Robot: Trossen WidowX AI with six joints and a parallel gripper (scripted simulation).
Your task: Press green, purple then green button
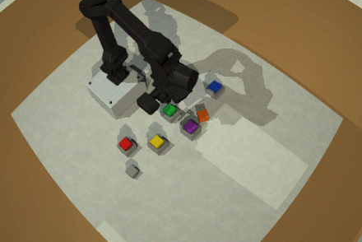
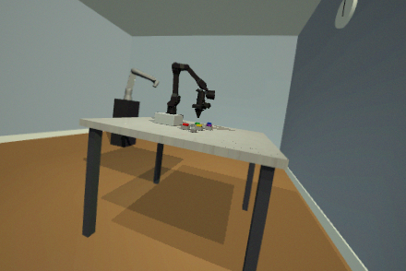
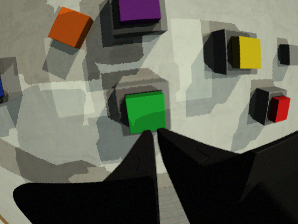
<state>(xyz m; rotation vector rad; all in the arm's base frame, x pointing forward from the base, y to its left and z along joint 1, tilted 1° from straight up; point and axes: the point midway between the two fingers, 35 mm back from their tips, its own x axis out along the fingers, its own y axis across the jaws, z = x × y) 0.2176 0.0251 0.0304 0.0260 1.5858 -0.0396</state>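
My gripper tip is 4 cm above the green button. The rest, counted from my gripper tip: orange block (9 cm ahead, 7 cm below, 6 cm to the left); yellow button (11 cm to the right, 5 cm ahead, 4 cm below); purple button (9 cm ahead, 4 cm below, 1 cm to the right).
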